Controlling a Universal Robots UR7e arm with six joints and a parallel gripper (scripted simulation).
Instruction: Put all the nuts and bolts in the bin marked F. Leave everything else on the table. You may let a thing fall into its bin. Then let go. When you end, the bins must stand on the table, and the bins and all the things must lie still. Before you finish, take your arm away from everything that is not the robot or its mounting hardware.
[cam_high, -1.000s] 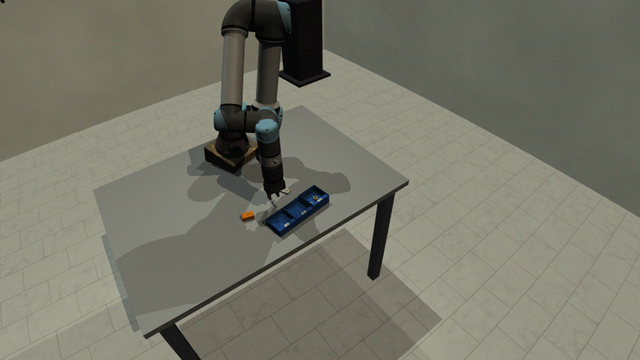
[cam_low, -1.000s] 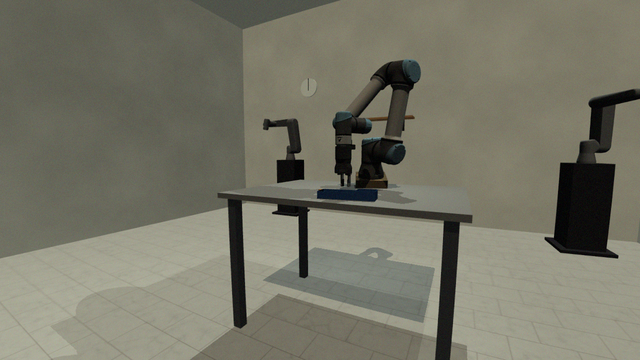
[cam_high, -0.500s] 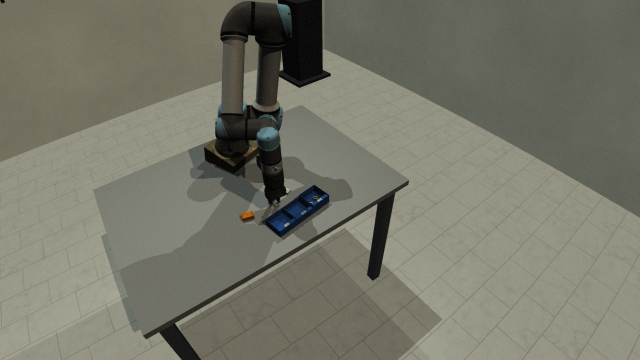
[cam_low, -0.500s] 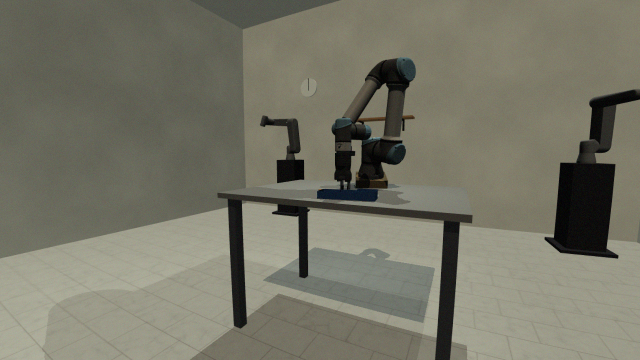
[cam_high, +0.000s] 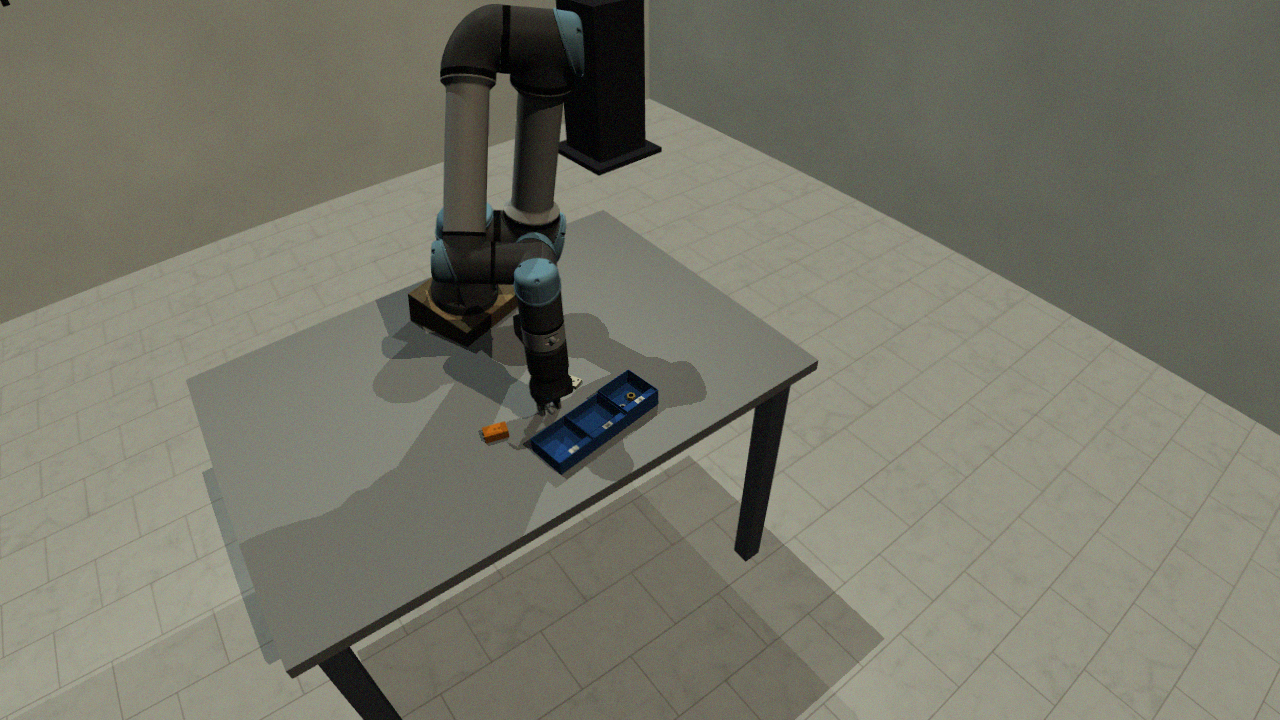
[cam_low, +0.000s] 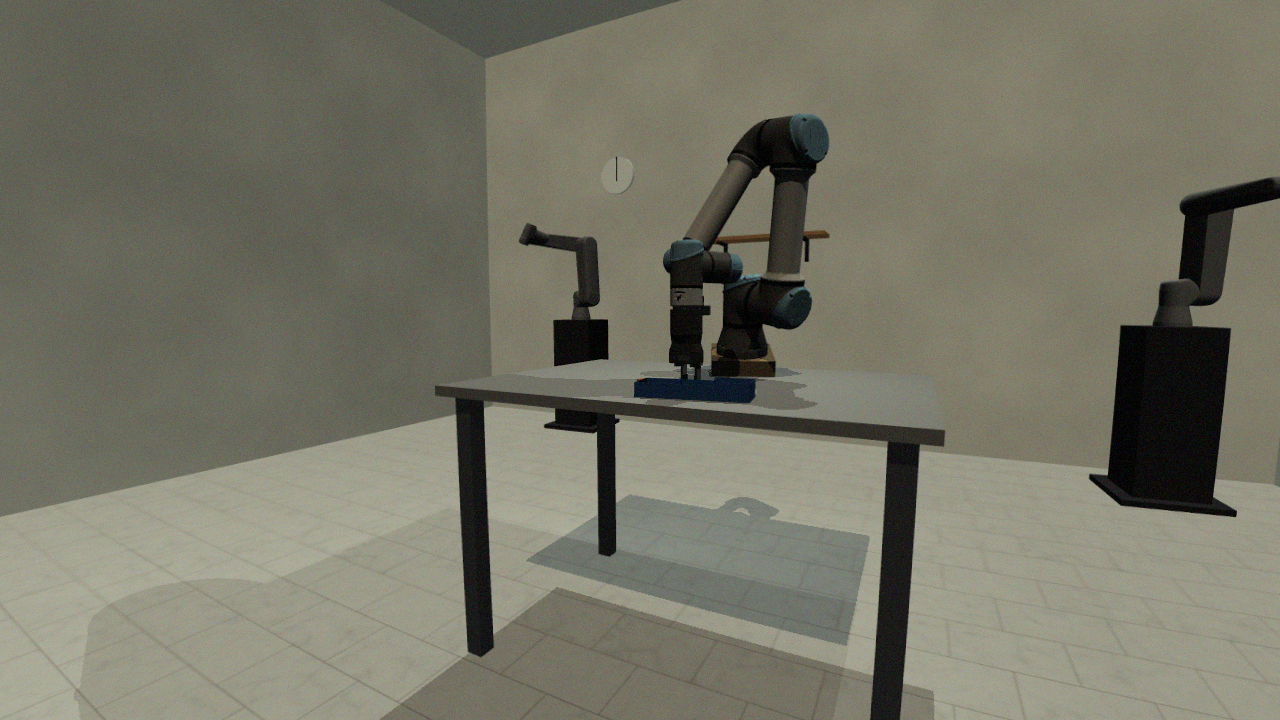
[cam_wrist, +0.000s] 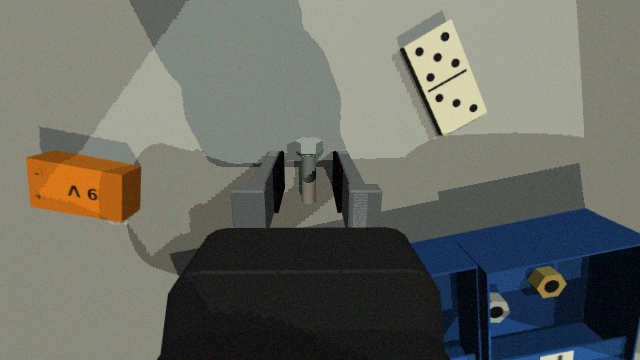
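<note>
My hand is 1 cm past the grey bolt and 1 cm above it. The rest, counted from my hand: orange 9 V battery 13 cm to the right, 1 cm below, 1 cm behind; white domino 8 cm to the left, 4 cm behind, 1 cm below; blue bin row 10 cm ahead, 4 cm to the left.
</note>
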